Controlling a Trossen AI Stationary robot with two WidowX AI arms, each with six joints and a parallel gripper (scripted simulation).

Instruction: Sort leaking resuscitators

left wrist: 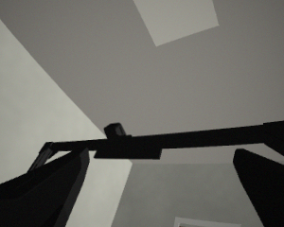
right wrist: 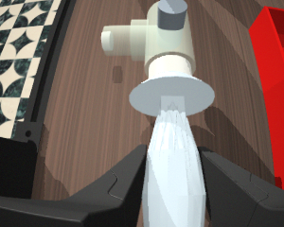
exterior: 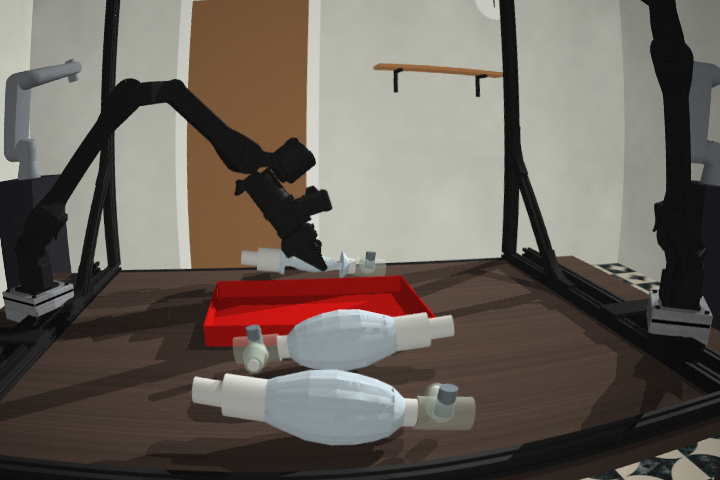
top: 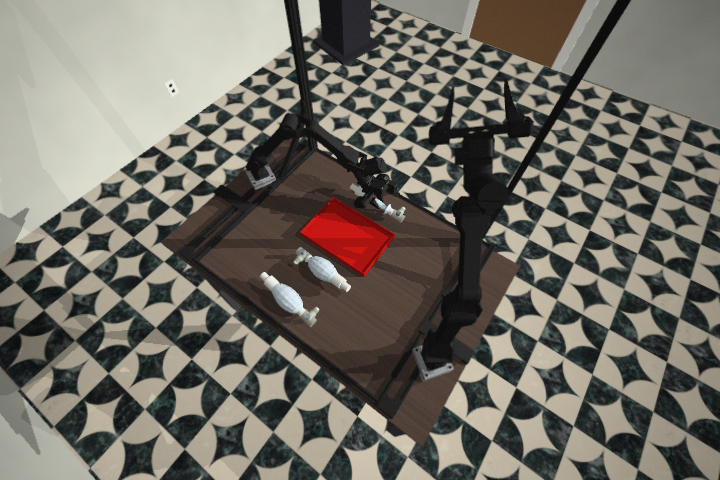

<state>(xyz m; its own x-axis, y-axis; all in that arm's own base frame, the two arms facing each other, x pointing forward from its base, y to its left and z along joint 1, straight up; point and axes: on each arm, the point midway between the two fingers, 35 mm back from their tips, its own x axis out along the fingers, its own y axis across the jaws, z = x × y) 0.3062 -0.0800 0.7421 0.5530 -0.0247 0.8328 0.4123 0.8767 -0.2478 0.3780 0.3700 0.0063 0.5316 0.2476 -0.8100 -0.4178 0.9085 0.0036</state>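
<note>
My right hand is 19 cm short of the red tray, 5 cm above it and 3 cm to the right of it.
</note>
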